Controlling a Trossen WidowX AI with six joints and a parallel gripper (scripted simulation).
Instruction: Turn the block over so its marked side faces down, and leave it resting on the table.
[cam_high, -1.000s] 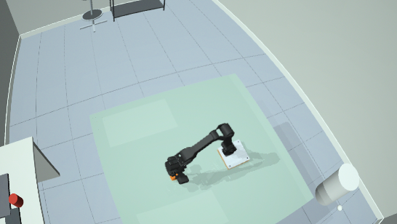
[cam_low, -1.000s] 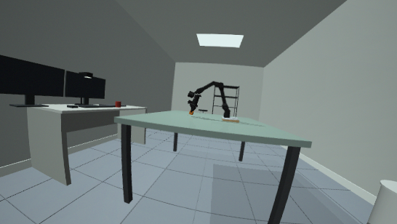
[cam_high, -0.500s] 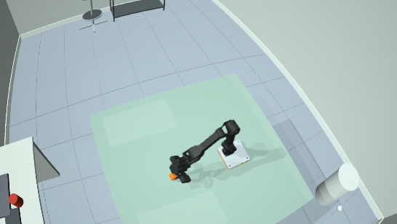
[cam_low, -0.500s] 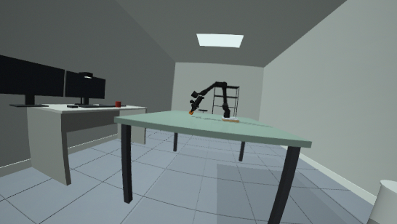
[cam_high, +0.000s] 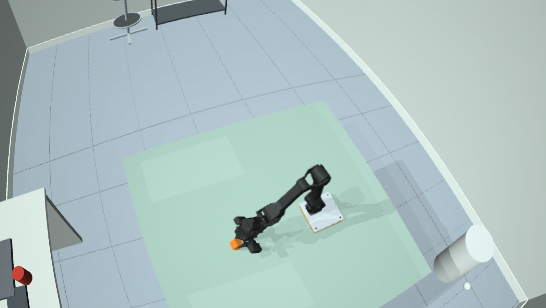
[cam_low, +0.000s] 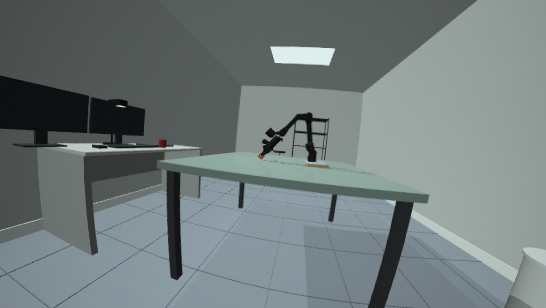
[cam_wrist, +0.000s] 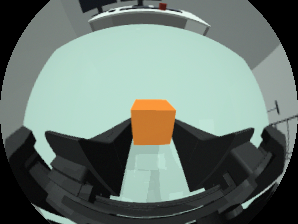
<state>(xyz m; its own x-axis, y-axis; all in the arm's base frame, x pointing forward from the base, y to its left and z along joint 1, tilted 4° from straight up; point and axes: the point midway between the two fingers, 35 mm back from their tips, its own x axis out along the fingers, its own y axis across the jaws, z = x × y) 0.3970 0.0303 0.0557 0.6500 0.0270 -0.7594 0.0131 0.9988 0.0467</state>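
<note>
Now: the block 10 mm below my gripper tip and 10 mm behind it.
</note>
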